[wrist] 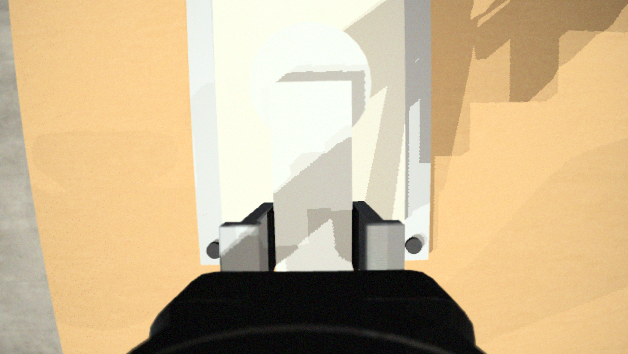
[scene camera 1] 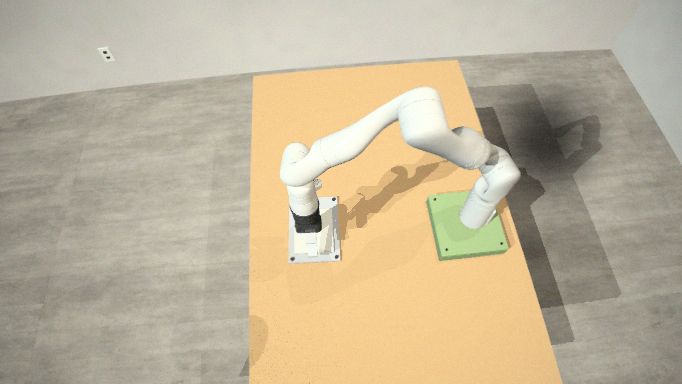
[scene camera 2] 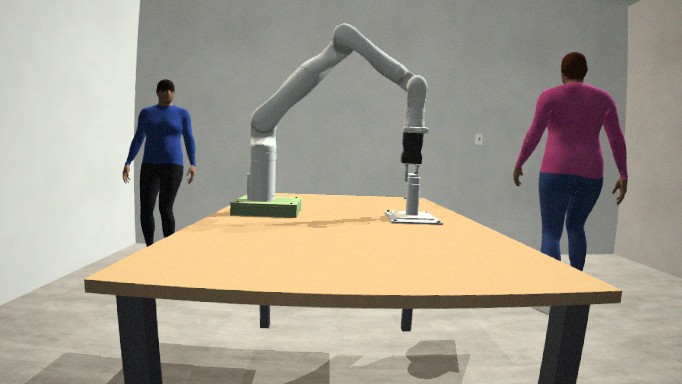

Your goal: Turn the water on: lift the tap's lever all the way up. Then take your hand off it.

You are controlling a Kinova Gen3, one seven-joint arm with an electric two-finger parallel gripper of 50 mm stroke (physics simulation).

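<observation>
The tap has a grey column (scene camera 2: 412,199) on a white base plate (scene camera 1: 336,215) (scene camera 2: 431,220) (wrist: 204,175) near the table's far end from the robot's base. Its lever (scene camera 1: 311,240) (wrist: 313,175) is a flat pale bar running from above the round column top down between my fingers in the wrist view. My gripper (scene camera 2: 412,173) (wrist: 314,226) points down and is shut on the lever, one finger against each side. In scene camera 1 the black gripper body hides the fingers and part of the lever. How steeply the lever is tilted, I cannot tell.
The robot's base stands on a green block (scene camera 1: 450,240) (scene camera 2: 265,209) on the wooden table (scene camera 1: 400,320) (scene camera 2: 320,260). A person in blue (scene camera 2: 165,135) and a person in pink (scene camera 2: 575,130) stand beyond the table, on either side.
</observation>
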